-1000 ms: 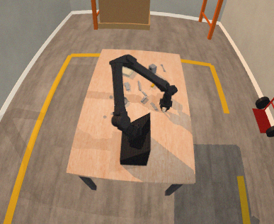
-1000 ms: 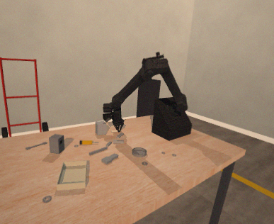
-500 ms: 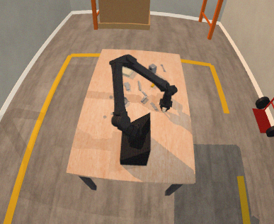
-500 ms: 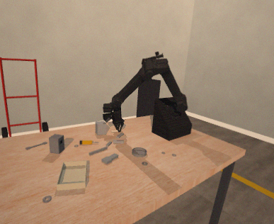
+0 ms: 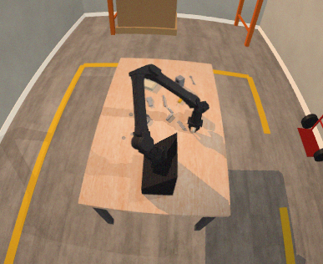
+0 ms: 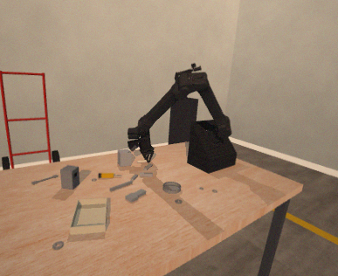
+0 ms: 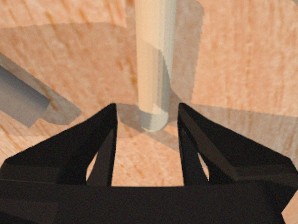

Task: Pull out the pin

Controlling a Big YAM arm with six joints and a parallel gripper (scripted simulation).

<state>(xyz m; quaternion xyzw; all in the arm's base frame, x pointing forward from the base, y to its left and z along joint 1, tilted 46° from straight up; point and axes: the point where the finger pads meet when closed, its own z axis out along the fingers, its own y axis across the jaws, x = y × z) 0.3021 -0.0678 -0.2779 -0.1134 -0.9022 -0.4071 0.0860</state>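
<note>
The pale pin is 3 cm ahead of my hand and 1 cm to the right of it. The rest, counted from my hand: darker grey block (47 cm ahead, 6 cm to the left, 4 cm above); then yellow-handled screwdriver (29 cm ahead, 6 cm to the left); then light grey block (13 cm ahead, 4 cm to the right, 4 cm above).
</note>
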